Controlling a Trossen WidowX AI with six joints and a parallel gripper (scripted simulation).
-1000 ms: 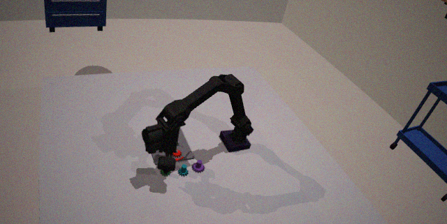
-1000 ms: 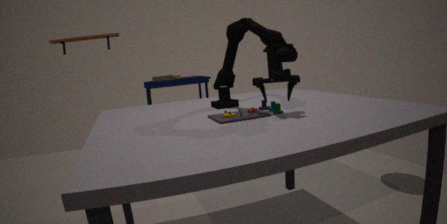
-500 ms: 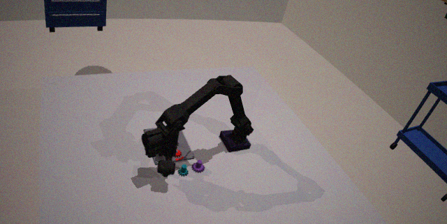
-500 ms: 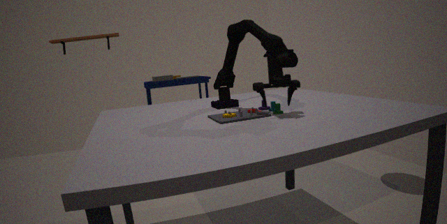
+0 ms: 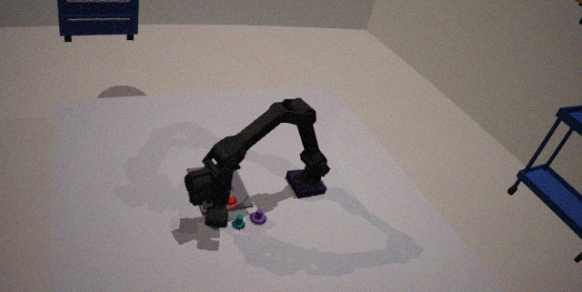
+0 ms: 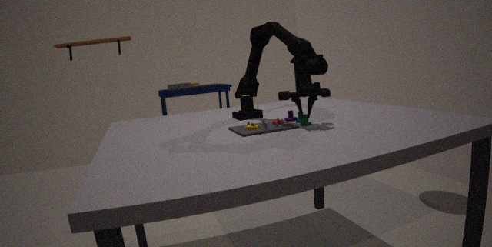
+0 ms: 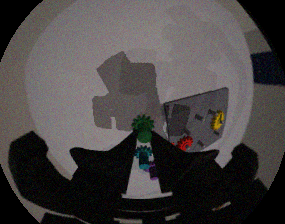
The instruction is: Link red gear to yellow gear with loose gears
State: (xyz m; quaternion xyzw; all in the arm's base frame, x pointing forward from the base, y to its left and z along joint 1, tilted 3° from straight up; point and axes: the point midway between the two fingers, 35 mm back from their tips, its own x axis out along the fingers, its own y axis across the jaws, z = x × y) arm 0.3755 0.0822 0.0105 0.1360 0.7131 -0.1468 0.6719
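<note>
The red gear lies 80 mm to the right of my gripper tip, 70 mm behind it and 10 mm below it. From my gripper tip the other things lie so: teal gear 70 mm behind, 20 mm to the left, 10 mm below; then red arrow 80 mm behind, 50 mm to the right, 20 mm below; then green gear 10 mm below.
</note>
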